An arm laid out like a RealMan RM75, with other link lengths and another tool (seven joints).
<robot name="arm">
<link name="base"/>
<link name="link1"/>
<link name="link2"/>
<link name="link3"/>
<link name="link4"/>
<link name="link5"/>
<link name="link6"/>
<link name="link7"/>
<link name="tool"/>
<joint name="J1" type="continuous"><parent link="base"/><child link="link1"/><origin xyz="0.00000 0.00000 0.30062"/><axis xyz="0 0 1"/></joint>
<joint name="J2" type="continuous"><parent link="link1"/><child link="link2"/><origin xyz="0.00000 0.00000 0.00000" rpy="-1.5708 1.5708 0.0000"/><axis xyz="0 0 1"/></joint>
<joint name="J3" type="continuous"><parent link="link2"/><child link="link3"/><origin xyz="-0.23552 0.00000 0.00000" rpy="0.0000 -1.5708 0.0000"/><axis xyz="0 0 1"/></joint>
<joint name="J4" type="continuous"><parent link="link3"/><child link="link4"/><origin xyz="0.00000 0.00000 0.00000" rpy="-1.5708 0.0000 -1.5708"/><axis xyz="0 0 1"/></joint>
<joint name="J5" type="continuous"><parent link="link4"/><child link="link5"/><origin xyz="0.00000 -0.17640 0.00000" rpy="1.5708 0.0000 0.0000"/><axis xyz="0 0 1"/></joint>
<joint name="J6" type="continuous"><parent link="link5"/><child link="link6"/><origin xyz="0.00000 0.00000 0.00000" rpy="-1.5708 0.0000 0.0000"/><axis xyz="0 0 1"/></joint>
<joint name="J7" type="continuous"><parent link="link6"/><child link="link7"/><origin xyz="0.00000 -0.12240 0.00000" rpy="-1.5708 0.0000 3.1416"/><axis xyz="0 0 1"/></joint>
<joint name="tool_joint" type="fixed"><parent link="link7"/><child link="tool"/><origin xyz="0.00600 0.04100 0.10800" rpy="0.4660 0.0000 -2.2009"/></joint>
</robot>
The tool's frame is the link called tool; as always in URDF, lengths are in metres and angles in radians. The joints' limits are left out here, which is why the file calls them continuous.
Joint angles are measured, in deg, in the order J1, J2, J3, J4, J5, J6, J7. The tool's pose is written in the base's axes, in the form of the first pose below.
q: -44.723 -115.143 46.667 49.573 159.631 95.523 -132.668
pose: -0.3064 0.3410 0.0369 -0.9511 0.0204 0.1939 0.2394
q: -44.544 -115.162 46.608 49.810 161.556 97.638 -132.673
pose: -0.3120 0.3306 0.0397 -0.9531 0.0164 0.2072 0.2200
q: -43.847 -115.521 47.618 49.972 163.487 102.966 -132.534
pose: -0.3166 0.3028 0.0385 -0.9615 0.0070 0.2187 0.1660
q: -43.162 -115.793 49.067 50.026 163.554 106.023 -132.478
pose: -0.3172 0.2855 0.0361 -0.9665 0.0030 0.2204 0.1318
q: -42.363 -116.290 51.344 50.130 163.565 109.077 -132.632
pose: -0.3176 0.2664 0.0334 -0.9700 0.0010 0.2247 0.0928
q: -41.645 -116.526 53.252 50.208 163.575 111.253 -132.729
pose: -0.3189 0.2523 0.0332 -0.9711 -0.0004 0.2300 0.0640
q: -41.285 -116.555 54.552 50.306 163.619 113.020 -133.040
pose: -0.3194 0.2428 0.0347 -0.9710 -0.0030 0.2352 0.0437
